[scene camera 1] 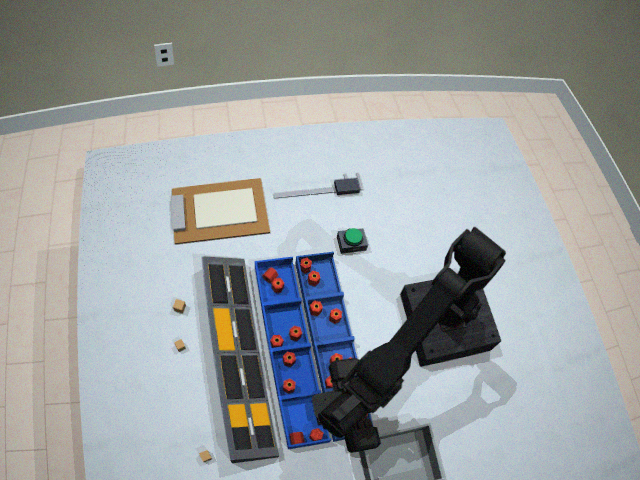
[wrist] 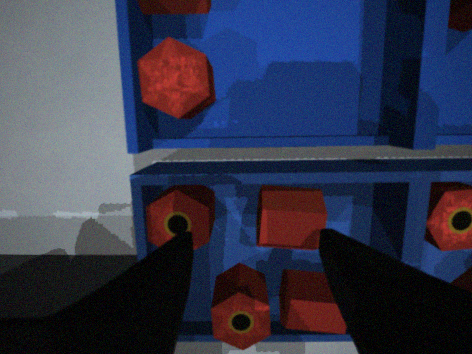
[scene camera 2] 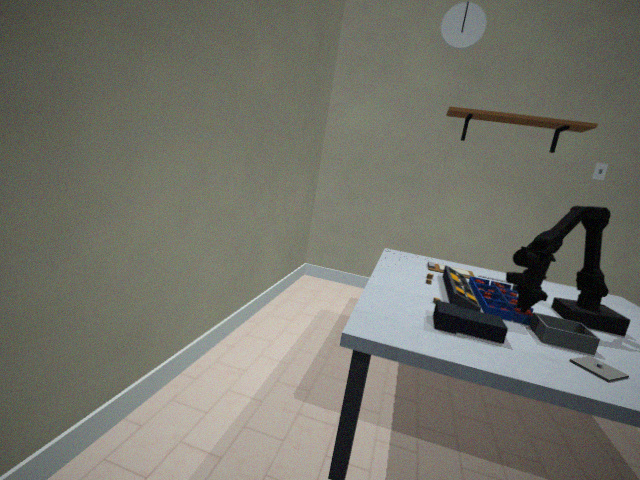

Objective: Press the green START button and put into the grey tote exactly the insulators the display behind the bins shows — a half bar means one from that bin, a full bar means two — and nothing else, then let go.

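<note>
The green START button (scene camera 1: 353,236) is on a black box. The display (scene camera 1: 253,455) has a full yellow left bar in its second panel and two half bars in its bottom panel; the other bars are dark. Red insulators (scene camera 1: 288,384) (wrist: 292,217) lie in two rows of blue bins (scene camera 1: 281,303) (wrist: 280,177). My gripper (scene camera 2: 525,308) (wrist: 256,241) is open and empty above the end bin of the row nearer my base. In the wrist view several insulators show there, one lying between the fingertips' lines. The grey tote (scene camera 1: 435,454) (scene camera 2: 560,341) is beside the bins; its inside is partly hidden.
A black block (scene camera 2: 467,324) stands near the display's end. A clipboard (scene camera 1: 263,211), a caliper-like tool (scene camera 1: 347,186) and small wooden cubes (scene camera 1: 178,305) lie on the table. A flat plate (scene camera 2: 602,370) lies near the tote. The arm covers part of the nearer bin row.
</note>
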